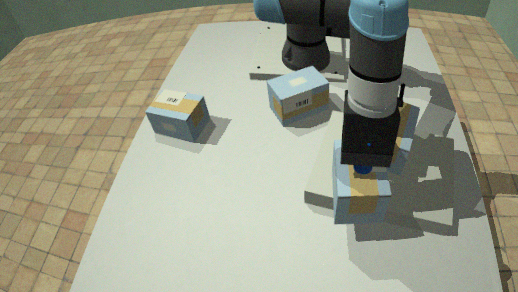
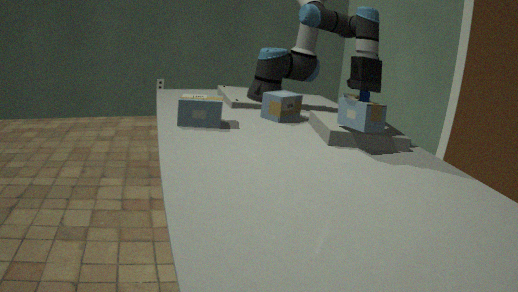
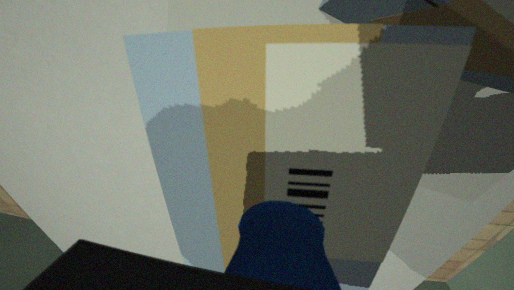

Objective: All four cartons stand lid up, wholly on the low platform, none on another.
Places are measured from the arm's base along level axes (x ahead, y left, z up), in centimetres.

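Pixels of known places: hand at its tool point: (image 1: 362, 172) (image 3: 280, 211); arm's base at its link origin: (image 1: 305, 58).
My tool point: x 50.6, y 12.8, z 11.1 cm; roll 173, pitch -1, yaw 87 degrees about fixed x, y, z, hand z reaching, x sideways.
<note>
Ahead of a thing's pixels: the offset from my tool point to its top centre. "*": to the spot under its first point.
My suction cup (image 1: 362, 169) (image 2: 364, 96) (image 3: 283, 245) presses on the barcode lid of a blue-and-tan carton @(dx -0.1, dy -0.2, dz +2.0 cm) (image 1: 360, 197) (image 2: 360, 114) (image 3: 230, 108). That carton stands lid up at the near left part of the low platform @(* dx -6.3, dy -7.7, dz -8.6 cm) (image 1: 319, 170) (image 2: 328, 130); I cannot tell whether it rests on it or hangs just above. A second carton @(dx -13.6, dy +8.2, dz -0.3 cm) (image 1: 409, 123) lies right behind it on the platform, mostly hidden by the arm. A third carton @(dx -29.9, dy -13.8, dz -4.3 cm) (image 1: 298, 95) (image 2: 281, 106) lies on the table with its barcode on a side face. A fourth carton @(dx -22.1, dy -45.0, dz -5.1 cm) (image 1: 177, 114) (image 2: 199, 112) stands lid up on the table at the far left.
The arm's base (image 1: 306, 50) (image 2: 264, 87) stands on a flat plate (image 2: 232, 98) at the back of the table. The table's left edge (image 2: 159, 145) drops to a tiled floor. A brown wall (image 2: 485, 109) stands close on the right.
</note>
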